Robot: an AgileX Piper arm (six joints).
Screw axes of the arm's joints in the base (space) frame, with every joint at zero. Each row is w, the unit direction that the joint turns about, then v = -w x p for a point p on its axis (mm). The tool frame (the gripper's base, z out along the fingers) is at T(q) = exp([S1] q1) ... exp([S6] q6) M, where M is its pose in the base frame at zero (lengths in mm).
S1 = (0, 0, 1, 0, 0, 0)
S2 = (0, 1, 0, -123, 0, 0)
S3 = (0, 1, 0, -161.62, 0, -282.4)
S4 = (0.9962, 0, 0.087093, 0, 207.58, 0)
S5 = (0, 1, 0, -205.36, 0, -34.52)
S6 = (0.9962, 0, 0.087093, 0, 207.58, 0)
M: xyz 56.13 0 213.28 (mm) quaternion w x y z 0.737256 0 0.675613 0
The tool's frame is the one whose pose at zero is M.
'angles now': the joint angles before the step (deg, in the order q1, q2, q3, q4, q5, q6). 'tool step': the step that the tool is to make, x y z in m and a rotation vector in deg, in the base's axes. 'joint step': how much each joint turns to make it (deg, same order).
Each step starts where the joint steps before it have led.
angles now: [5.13 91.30 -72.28 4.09 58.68 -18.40]
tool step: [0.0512 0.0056 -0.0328 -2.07 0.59 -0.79]
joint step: [0.73 11.68 -7.65 -2.71 -3.34 2.21]
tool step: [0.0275 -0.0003 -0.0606 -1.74 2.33 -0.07]
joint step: [-0.12 9.70 -0.45 -1.77 -6.76 0.60]
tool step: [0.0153 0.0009 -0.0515 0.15 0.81 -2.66]
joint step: [0.00 7.60 -0.01 -0.66 -6.77 3.16]
